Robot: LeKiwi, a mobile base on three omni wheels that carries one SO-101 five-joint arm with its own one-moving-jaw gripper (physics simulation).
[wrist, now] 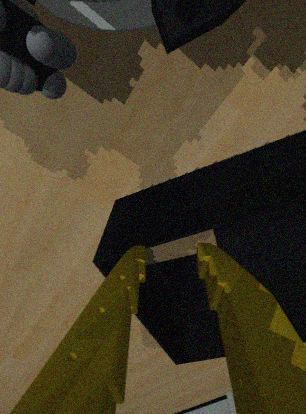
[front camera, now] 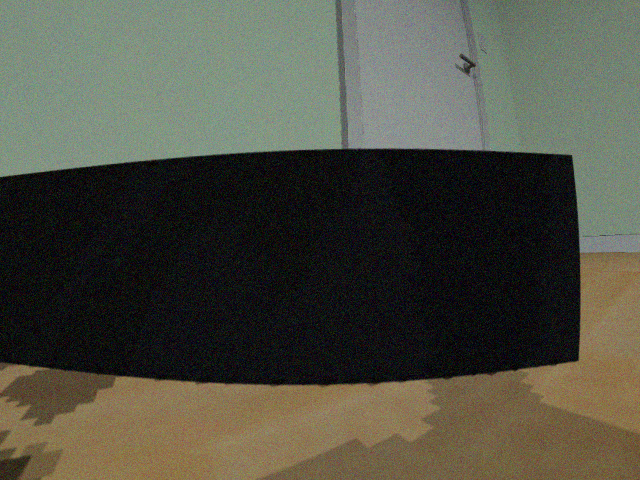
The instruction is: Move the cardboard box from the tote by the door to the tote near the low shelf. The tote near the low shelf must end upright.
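Places are measured from the arm's base along level axes (x back, y right, z up), in millimetres.
Pixels of known places: end effector, tool point: (wrist: pixel 145 259).
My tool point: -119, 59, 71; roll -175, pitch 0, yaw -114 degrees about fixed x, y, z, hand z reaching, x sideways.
Note:
Ahead of a thing's pixels: the offset from my tool point to its middle, as dx, dy, dz. Level surfaces: height alone.
A large black tote {-147, -77, -111} (front camera: pixel 289 263) (wrist: pixel 225 185) stands close ahead, its side wall filling the middle of the front view, with the door behind it. My gripper (wrist: pixel 171 250) is slightly open and empty, both jaws apart over the tote's left end in the wrist view. The gripper does not show in the front view. A pale brown strip {-80, +19, -133} (wrist: pixel 180 246) shows between and past the tips, against the tote's dark inside; I cannot tell whether it is cardboard or floor seen through an opening. The cardboard box cannot be made out, and no second tote shows.
A pale door (front camera: pixel 413 77) with a handle stands behind the tote, in a green wall (front camera: pixel 170 77). Wooden floor {dz -161} (front camera: pixel 206 423) (wrist: pixel 45 240) with shadows surrounds the tote. My base's wheel rollers (wrist: pixel 50 47) show at the wrist view's top left. A pale strip (wrist: pixel 210 406) shows at its bottom.

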